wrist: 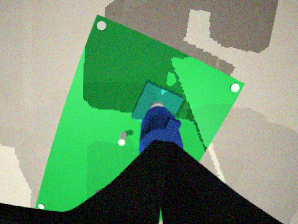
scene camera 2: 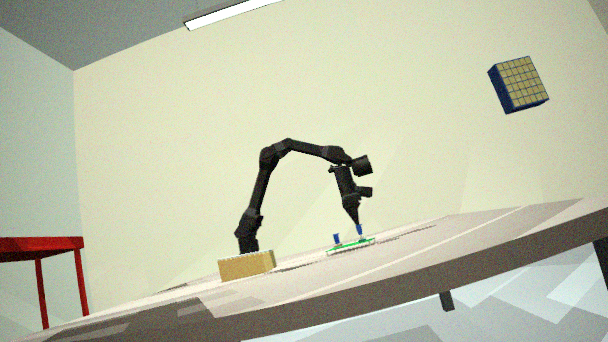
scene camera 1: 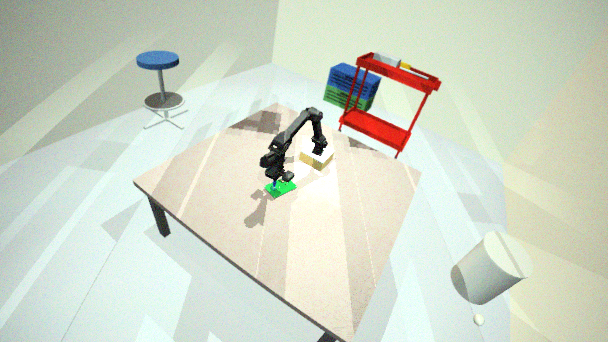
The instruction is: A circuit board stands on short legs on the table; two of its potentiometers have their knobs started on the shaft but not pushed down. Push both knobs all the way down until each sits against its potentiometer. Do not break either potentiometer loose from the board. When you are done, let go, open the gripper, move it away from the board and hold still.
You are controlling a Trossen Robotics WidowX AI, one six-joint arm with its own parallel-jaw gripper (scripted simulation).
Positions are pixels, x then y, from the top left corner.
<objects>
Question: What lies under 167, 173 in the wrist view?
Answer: My gripper.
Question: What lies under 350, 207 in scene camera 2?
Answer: My gripper.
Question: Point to a blue knob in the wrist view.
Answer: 158, 124
</objects>
